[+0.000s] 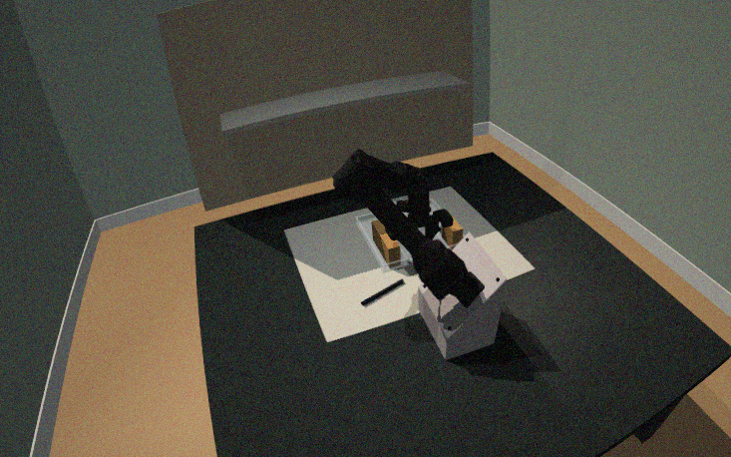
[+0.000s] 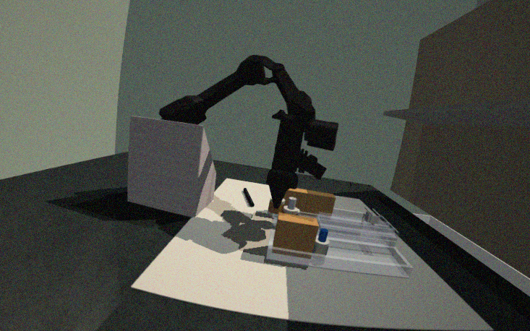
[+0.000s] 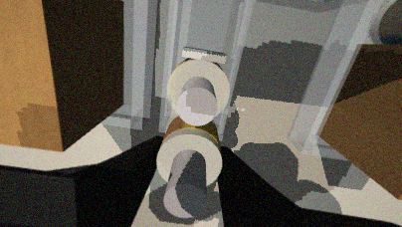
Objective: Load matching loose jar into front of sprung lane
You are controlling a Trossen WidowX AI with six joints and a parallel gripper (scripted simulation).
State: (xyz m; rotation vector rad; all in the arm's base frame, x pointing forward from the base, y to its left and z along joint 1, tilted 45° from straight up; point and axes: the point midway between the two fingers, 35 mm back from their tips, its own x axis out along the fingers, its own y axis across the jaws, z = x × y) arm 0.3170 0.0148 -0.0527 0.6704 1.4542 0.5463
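Right now my gripper tip is 9 cm short of the blue-capped jar, 13 cm to the left of it and 1 cm above it. From my gripper tip the other things lie so: black stick (8 cm behind, 15 cm to the left, 4 cm below); then shelf (53 cm ahead, 2 cm to the left, 32 cm above).
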